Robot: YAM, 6 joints.
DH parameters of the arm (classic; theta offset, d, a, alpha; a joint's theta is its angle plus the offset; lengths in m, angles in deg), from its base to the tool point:
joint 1: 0 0.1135 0.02 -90
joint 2: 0 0 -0.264 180
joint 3: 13.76 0 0.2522 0
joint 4: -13.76 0 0.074 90
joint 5: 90 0 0 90
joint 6: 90 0.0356 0 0
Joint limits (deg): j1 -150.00..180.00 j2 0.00..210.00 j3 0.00..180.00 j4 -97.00..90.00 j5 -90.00..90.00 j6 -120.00..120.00
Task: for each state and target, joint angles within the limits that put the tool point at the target. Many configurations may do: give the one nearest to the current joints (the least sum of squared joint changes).
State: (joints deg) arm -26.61 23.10 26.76 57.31 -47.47 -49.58
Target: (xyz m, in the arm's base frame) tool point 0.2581 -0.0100 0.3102
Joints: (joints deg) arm -7.77 68.48 36.36 50.02 -44.56 -49.58
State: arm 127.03 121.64 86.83 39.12 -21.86 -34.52
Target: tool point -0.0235 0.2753 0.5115
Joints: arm 92.36 76.33 77.28 45.15 -19.94 -34.52
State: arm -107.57 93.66 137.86 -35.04 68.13 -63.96
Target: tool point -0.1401 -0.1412 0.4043
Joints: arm -125.26 67.14 80.76 -64.94 67.44 -63.96
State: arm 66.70 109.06 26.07 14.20 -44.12 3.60
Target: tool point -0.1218 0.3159 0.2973
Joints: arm 106.68 85.00 55.69 22.54 -46.93 3.60
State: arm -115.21 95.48 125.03 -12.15 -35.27 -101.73
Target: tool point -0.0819 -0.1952 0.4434
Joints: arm -118.54 63.30 81.32 -40.27 -36.81 -101.73
